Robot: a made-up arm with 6 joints. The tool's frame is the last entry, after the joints. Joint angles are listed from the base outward. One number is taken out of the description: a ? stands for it. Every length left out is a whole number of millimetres.
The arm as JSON. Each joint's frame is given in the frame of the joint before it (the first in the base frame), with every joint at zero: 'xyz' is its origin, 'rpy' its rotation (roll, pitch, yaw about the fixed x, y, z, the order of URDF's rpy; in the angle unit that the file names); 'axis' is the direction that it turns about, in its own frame. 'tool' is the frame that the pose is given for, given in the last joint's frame.
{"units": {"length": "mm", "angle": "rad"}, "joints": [
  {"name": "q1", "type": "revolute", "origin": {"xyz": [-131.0, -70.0, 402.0], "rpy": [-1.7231, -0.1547, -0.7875]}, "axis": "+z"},
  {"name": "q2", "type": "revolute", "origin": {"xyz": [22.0, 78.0, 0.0], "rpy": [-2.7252, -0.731, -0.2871]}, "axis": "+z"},
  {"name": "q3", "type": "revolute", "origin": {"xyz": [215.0, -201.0, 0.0], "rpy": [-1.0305, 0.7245, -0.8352]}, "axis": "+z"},
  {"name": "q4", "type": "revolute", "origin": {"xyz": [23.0, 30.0, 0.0], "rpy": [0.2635, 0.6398, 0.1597]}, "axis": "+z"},
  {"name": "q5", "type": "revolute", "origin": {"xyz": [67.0, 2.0, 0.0], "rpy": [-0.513, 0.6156, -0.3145]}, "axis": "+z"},
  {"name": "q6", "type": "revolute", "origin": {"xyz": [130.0, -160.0, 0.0], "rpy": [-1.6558, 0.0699, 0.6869]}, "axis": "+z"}
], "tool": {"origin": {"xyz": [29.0, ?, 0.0], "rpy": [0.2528, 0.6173, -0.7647]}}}
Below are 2 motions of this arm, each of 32 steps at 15 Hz.
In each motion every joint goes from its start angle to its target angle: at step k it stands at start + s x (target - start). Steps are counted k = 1, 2, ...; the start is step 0. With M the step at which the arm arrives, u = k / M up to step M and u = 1 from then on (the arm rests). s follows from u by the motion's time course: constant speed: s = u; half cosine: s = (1 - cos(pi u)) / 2; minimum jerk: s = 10 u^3 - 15 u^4 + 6 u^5.
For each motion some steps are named. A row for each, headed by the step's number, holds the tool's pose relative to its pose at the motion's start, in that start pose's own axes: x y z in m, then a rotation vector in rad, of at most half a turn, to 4 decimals.
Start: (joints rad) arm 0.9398 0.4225 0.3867 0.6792 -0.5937 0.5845
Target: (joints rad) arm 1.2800 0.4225 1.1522 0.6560 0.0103 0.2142
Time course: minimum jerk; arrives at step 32
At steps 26, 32:
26: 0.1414 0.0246 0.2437 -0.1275 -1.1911 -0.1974
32: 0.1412 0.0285 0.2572 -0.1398 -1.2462 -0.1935

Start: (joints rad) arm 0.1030 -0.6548 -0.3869 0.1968 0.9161 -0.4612
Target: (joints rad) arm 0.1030 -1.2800 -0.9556 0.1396 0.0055 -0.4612
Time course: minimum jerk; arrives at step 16
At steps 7, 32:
7: -0.0542 -0.0837 -0.0863 -0.0110 0.2491 -0.4427
32: -0.2401 -0.0958 -0.1927 -0.0622 0.9634 -0.9332

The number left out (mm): 90.0
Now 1 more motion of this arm.
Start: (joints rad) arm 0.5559 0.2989 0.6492 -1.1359 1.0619 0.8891
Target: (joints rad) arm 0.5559 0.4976 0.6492 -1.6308 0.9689 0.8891
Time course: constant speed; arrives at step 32
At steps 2, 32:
2: -0.0102 0.0022 -0.0004 0.0152 0.0337 -0.0179
32: -0.1514 0.0597 0.0324 0.2565 0.5113 -0.3148

